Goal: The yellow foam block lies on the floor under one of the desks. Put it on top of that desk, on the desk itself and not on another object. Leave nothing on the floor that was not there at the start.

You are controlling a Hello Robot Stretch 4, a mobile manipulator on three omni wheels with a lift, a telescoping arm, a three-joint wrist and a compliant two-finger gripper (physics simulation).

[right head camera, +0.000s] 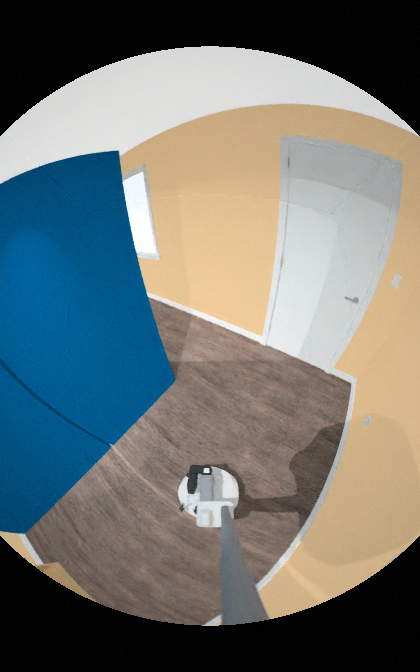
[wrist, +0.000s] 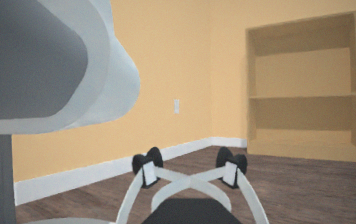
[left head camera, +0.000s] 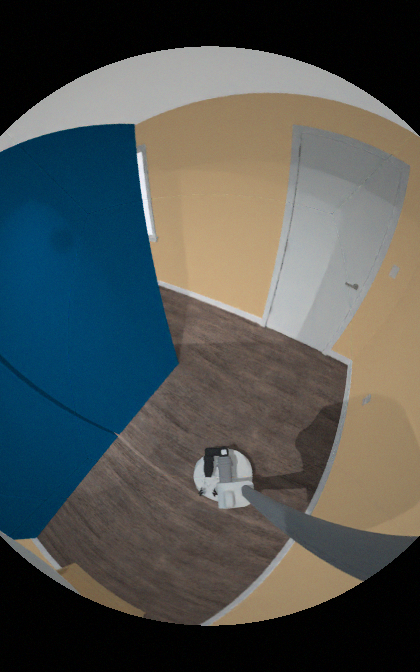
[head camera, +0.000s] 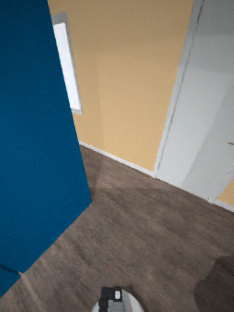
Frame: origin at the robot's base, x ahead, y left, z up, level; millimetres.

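Seen in the pictures: gripper, fingertip midpoint: [right head camera: 188,512] [wrist: 189,160] [left head camera: 207,496].
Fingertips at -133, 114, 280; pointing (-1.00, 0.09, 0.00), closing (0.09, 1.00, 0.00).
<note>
A point is followed by its place in that frame, as x, y, z.
My gripper [wrist: 189,160] @[-133, 114, 280] is open in the wrist view, its two dark fingertips wide apart with nothing between them. It also shows small in the left head view [left head camera: 208,492] and right head view [right head camera: 188,508], folded in over the round white base. The yellow foam block and the desks do not show in any view.
A tall blue partition [head camera: 40,150] @[800, 540, 1041] [left head camera: 75,300] @[660, 639, 1140] [right head camera: 65,325] @[631, 660, 1108] stands at the left. A grey door [head camera: 200,110] @[1363, -860, 1143] [left head camera: 315,240] @[1371, -848, 1133] [right head camera: 310,240] @[1386, -829, 1240] is in the tan wall at the right. A tan bookshelf [wrist: 251,90] @[-1756, 812, 510] stands against a wall in the wrist view.
</note>
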